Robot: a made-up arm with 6 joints.
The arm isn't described. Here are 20 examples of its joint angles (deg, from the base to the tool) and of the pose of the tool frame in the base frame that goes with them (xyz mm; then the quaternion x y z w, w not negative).
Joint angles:
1: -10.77 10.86 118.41 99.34 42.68 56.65
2: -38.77 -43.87 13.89 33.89 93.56 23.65
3: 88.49 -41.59 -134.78 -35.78 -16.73 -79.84
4: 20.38 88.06 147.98 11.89 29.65 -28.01
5: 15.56 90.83 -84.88 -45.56 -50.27 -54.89
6: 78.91 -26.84 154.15 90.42 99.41 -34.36
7: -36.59 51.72 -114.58 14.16 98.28 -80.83
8: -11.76 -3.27 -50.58 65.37 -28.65 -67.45
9: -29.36 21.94 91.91 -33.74 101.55 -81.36
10: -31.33 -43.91 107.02 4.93 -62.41 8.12
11: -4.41 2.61 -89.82 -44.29 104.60 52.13
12: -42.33 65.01 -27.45 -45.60 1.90 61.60
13: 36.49 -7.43 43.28 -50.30 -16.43 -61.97
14: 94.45 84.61 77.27 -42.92 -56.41 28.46
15: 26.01 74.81 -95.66 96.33 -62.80 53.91
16: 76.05 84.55 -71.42 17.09 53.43 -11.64
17: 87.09 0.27 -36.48 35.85 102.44 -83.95
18: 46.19 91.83 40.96 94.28 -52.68 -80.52
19: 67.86 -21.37 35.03 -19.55 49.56 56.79
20: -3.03 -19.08 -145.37 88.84 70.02 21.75
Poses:
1: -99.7 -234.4 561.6 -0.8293 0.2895 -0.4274 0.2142
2: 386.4 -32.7 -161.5 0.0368 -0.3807 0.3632 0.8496
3: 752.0 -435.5 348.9 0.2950 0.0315 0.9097 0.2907
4: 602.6 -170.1 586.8 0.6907 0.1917 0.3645 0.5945
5: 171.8 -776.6 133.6 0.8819 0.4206 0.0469 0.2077
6: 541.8 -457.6 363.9 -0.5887 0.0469 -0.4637 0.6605
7: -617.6 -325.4 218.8 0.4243 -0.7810 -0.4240 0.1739
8: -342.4 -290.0 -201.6 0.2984 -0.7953 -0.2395 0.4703
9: 158.6 202.1 498.6 0.0214 -0.1081 0.0607 0.9920
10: 313.8 122.6 94.8 -0.4608 0.1320 0.1056 0.8712
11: -292.8 -641.0 -161.5 0.0454 0.3540 0.8399 0.4090
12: -562.7 172.2 -64.0 0.0173 0.2736 0.7651 0.5826
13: 217.4 98.6 -236.9 -0.7589 0.2650 -0.0612 0.5917
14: 44.6 -403.6 360.5 0.4458 -0.4348 -0.7798 0.0644
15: 94.4 -663.6 462.5 0.3037 -0.8199 0.1417 0.4641
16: 667.6 -859.5 379.4 0.5164 -0.4076 -0.4641 0.5932
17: 251.5 -359.8 -329.7 -0.7345 0.2887 0.6107 0.0650
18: 103.5 -401.8 622.6 0.1186 0.2700 -0.7211 0.6270
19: -34.7 104.1 -235.4 0.2054 -0.3880 0.8962 0.0634
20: -177.4 -656.0 -13.0 -0.2793 0.4770 -0.4099 0.7255
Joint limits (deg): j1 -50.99..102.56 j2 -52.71..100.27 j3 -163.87..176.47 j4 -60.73..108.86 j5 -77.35..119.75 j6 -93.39..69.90
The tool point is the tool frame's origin. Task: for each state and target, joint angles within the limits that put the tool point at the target. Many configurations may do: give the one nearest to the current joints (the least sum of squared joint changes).
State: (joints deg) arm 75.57 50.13 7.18 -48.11 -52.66 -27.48
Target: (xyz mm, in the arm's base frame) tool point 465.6 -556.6 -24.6
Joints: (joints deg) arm 96.25 59.70 4.02 -55.55 -65.15 -29.00
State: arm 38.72 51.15 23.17 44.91 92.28 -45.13
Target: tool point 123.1 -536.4 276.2
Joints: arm 98.03 55.33 4.14 47.69 106.72 -45.07
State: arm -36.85 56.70 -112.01 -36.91 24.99 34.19
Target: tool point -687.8 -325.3 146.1
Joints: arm -50.99 48.61 -103.70 -27.07 28.88 39.30
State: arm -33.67 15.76 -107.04 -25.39 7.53 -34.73
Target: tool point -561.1 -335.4 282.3
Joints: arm -50.99 2.99 -114.30 -26.86 -14.93 -38.57
